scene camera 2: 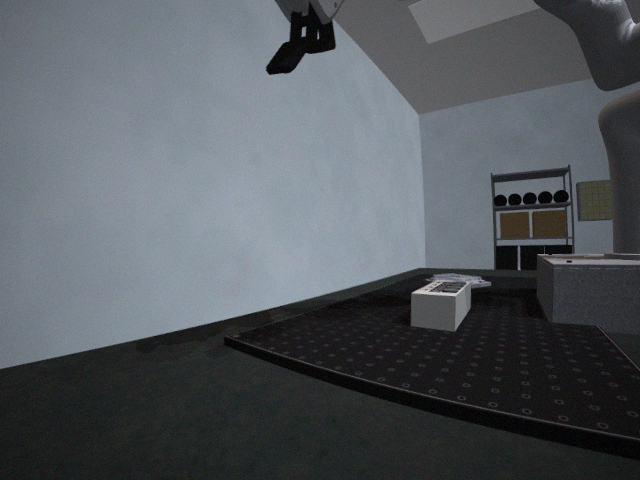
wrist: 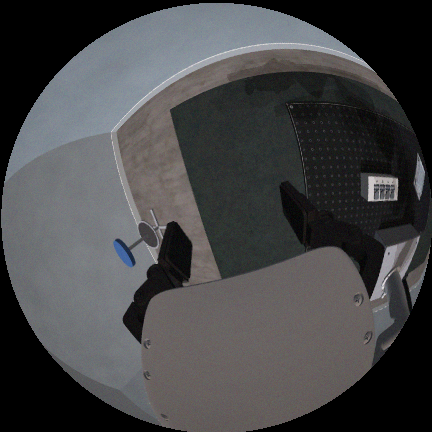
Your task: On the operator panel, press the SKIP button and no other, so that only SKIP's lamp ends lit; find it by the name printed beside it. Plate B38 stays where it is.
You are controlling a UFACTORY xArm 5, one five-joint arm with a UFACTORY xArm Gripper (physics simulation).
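Where they show: gripper, fingertip midpoint: (scene camera 2: 246, 30) (wrist: 231, 215); arm's base, origin of the base link: (wrist: 390, 276).
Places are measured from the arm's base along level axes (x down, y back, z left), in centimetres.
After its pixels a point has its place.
Note:
The operator panel, a low off-white box (scene camera 2: 433, 311) @(z 25.6, x 6.6, y -35.2 cm) (wrist: 371, 189) @(z 24.0, x 4.1, y -35.0 cm), stands on the black dotted board (scene camera 2: 330, 347) @(z 39.3, x 9.3, y -44.9 cm) (wrist: 325, 150) @(z 37.2, x 9.3, y -45.1 cm). Its top carries a row of several dark button units; the printed names are too small to read, so I cannot tell which is SKIP or whether any lamp is lit. A flat pale piece (scene camera 2: 480, 282) @(z -20.0, x 8.2, y -31.6 cm) (wrist: 420, 176) lies beyond the panel; whether it is plate B38 cannot be told. My gripper (scene camera 2: 302, 53) (wrist: 231, 215) @(z 55.0, x -21.9, y -42.4 cm) is open and empty, high up and well away from the panel.
The robot's pale pedestal (scene camera 2: 594, 294) @(z 14.6, x 4.8, y -11.9 cm) (wrist: 397, 254) @(z 3.2, x 0.0, y -12.3 cm) stands near the panel. A shelf rack (scene camera 2: 529, 175) and a yellow gridded board (scene camera 2: 594, 200) are at the back wall. In the wrist view, a stool with a blue disc (wrist: 124, 252) shows beside one finger.

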